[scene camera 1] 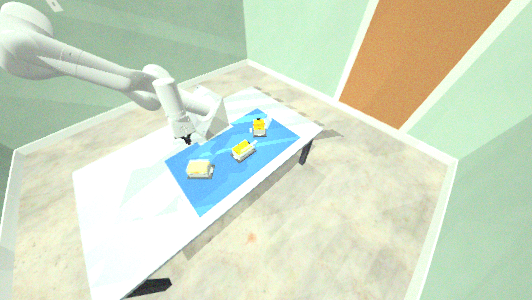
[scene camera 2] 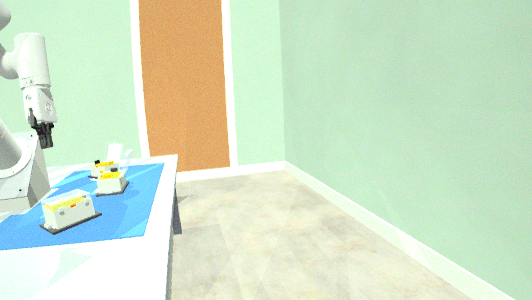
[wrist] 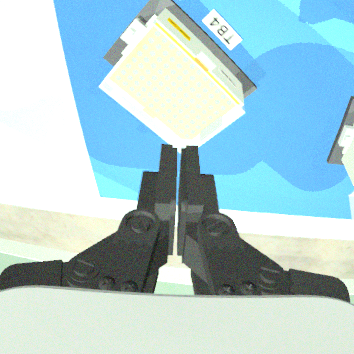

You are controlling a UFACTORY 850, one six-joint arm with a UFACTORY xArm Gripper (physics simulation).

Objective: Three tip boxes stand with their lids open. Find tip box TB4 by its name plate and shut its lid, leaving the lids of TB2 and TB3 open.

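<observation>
Tip box TB4 [scene camera 1: 200, 169] [scene camera 2: 70, 214] [wrist: 175, 82] stands on a dark base at the near-left end of the mat. Its name plate [wrist: 222, 30] lies beside it. Its clear lid lies down over the yellow tip rack. A middle tip box [scene camera 1: 243, 150] [scene camera 2: 111, 185] and a far tip box [scene camera 1: 259, 128] [scene camera 2: 104, 169] have their clear lids raised; I cannot read which is TB2 or TB3. My gripper [scene camera 1: 187, 141] [scene camera 2: 46, 146] [wrist: 177, 170] is shut and empty, well above the table and apart from TB4.
The blue mat [scene camera 1: 200, 200] [scene camera 2: 130, 220] [wrist: 300, 125] lies on the white table [scene camera 1: 110, 210] [scene camera 2: 115, 265]. The white robot base [scene camera 1: 216, 117] [scene camera 2: 25, 186] stands at the table's back edge, beside the mat. Part of another tip box shows at the right edge of the wrist view.
</observation>
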